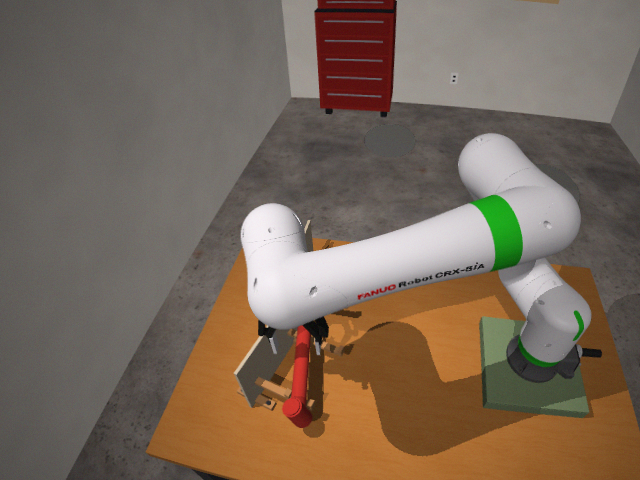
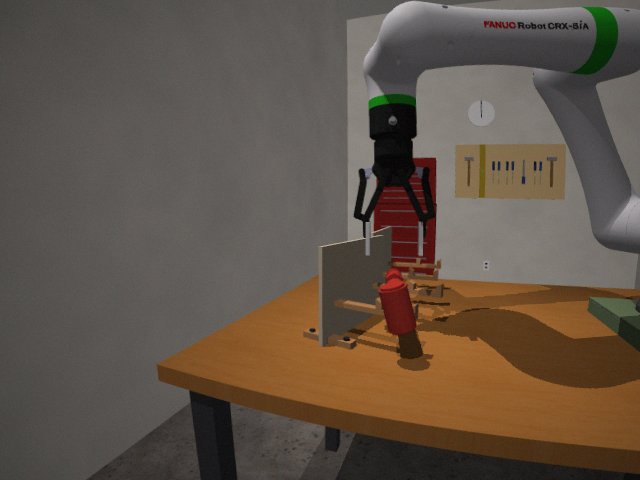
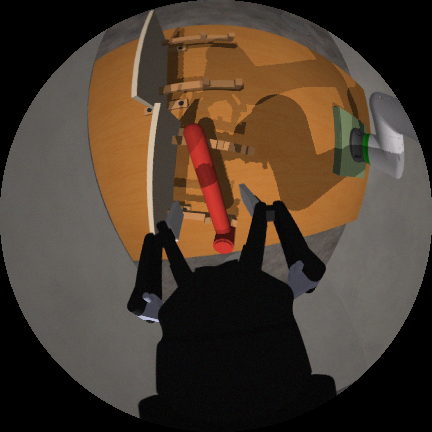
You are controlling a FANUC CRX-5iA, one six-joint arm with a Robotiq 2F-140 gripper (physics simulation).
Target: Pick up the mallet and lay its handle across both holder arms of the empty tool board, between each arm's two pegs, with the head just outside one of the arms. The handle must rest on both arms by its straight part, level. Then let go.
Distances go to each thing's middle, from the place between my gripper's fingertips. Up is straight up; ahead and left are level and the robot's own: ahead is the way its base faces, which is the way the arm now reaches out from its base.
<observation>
Now: hand 70 mm above the red mallet (image 2: 394, 295), 10 mm to the right of it and 10 mm past it.
</observation>
